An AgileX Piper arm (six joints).
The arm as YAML. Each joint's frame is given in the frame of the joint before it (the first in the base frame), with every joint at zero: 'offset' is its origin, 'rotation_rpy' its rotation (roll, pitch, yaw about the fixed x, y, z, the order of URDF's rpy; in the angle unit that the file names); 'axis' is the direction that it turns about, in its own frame. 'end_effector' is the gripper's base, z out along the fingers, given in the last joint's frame.
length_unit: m
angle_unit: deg
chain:
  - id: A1
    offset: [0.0, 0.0, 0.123]
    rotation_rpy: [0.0, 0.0, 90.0]
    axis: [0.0, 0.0, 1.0]
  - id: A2
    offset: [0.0, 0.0, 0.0]
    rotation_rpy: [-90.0, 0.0, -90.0]
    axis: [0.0, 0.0, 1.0]
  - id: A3
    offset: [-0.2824, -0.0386, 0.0]
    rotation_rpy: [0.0, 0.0, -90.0]
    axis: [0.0, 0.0, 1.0]
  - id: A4
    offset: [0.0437, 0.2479, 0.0]
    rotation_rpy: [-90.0, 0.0, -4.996]
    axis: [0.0, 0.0, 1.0]
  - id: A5
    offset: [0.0, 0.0, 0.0]
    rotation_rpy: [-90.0, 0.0, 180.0]
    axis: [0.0, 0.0, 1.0]
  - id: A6
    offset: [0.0, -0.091, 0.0]
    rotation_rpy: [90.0, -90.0, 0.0]
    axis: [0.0, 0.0, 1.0]
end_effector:
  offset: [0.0, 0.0, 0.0]
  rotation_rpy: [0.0, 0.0, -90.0]
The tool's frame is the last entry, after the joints.
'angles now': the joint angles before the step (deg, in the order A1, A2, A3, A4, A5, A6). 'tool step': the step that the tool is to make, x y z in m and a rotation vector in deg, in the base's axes. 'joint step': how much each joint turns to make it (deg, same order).
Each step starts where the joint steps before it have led.
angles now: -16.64 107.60 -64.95 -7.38 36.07 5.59
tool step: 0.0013 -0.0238 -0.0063 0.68 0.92 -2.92
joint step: -3.62 2.46 -2.38 1.05 0.91 -1.48
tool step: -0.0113 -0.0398 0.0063 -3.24 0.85 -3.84
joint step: -5.67 0.26 -1.93 -4.20 1.24 0.57
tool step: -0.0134 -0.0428 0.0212 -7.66 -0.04 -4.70
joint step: -5.17 -0.94 -3.08 -9.75 1.21 5.05
